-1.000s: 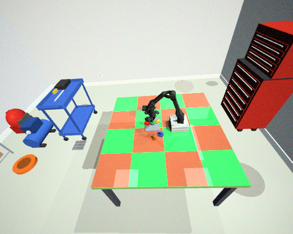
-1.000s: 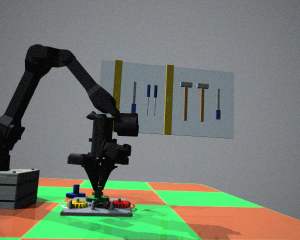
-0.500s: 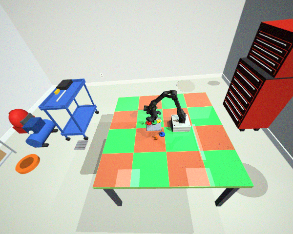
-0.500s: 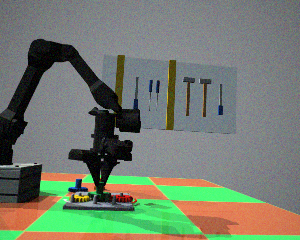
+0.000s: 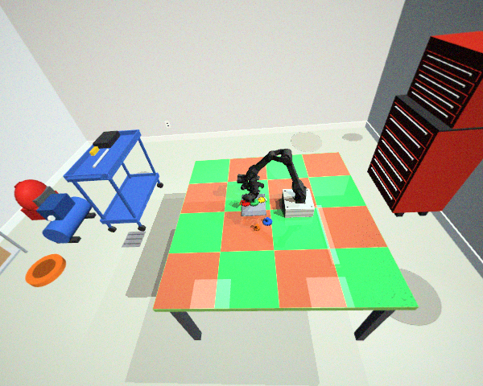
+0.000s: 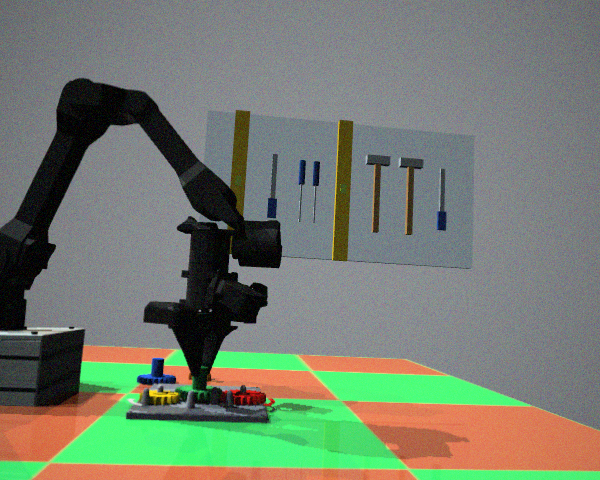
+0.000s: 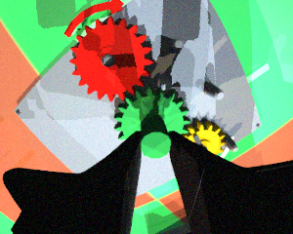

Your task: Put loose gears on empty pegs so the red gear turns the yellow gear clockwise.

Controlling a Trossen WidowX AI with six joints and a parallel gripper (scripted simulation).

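The green gear lies 10 mm below my gripper tip. Round my gripper tip: yellow gear (50 mm behind, 30 mm to the right, 20 mm below); red gear (60 mm ahead, 20 mm below); blue gear (100 mm behind, 160 mm to the left, 20 mm below).
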